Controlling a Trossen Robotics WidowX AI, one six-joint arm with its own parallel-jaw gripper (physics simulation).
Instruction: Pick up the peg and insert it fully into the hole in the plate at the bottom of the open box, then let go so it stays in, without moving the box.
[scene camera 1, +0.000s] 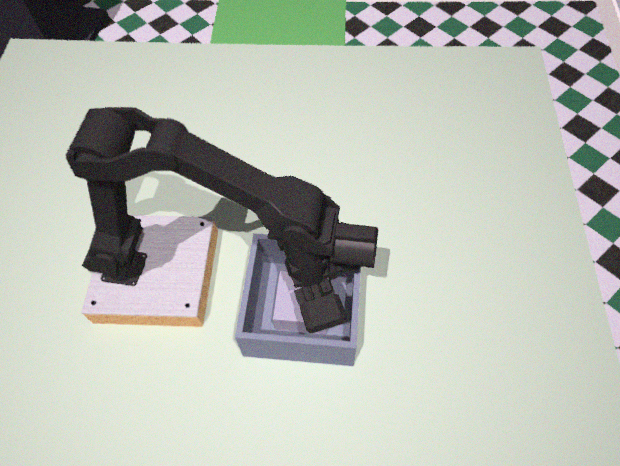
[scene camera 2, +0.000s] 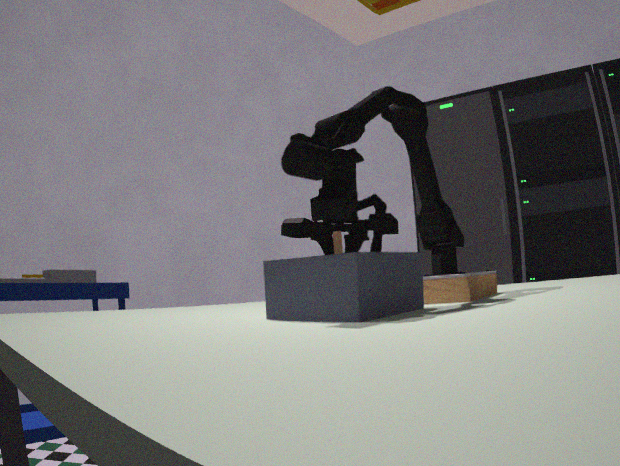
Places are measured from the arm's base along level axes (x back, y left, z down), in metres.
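Pixels of known places: gripper, between the fingertips: (scene camera 1: 311, 296); arm's base, origin of its link: (scene camera 1: 124, 267) (scene camera 2: 445, 275).
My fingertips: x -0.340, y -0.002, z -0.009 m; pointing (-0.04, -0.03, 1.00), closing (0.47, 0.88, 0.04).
Ahead of a thing's pixels: the offset from my fingertips to its top centre. Level surfaces: height alone.
The peg @[dx -0.007, dy +0.006, dz -0.078 m] (scene camera 2: 337, 242) is light brown and shows upright between the fingers in scene camera 2; its lower end is hidden behind the box wall. My gripper (scene camera 2: 338, 246) points down over the open box and is shut on the peg, with its fingertips near the rim's height. In scene camera 1 the arm hides the fingertips and the peg. The open blue-grey box @[dx +0.016, dy -0.003, dz -0.037 m] (scene camera 1: 298, 349) (scene camera 2: 310, 290) stands on the table. The pale plate @[dx +0.015, dy -0.003, dz +0.000 m] (scene camera 1: 285, 305) shows partly at the bottom of the box, left of the gripper body; its hole is hidden.
The arm's base stands on a wooden board (scene camera 1: 170, 280) (scene camera 2: 446, 290) to the left of the box in scene camera 1, with a narrow gap between them. The box's four walls surround the plate. The table @[dz +0.061 m] (scene camera 1: 451, 350) (scene camera 2: 350, 390) extends on all sides of the box.
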